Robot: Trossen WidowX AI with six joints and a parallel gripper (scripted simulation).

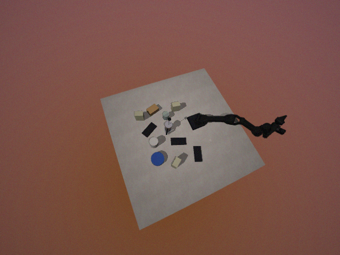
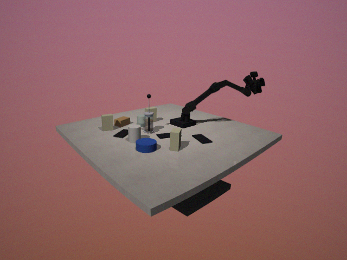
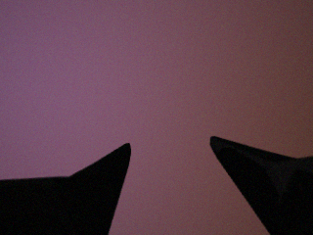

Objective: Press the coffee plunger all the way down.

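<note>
The coffee press is 88 cm ahead of my gripper tip, 30 cm to the right of it and 27 cm below it. Also, from my gripper tip: white cylinder 104 cm ahead, 21 cm to the right, 35 cm below; blue disc 105 cm ahead, 6 cm to the right, 38 cm below; pale green cylinder 85 cm ahead, 45 cm to the right, 36 cm below.
</note>
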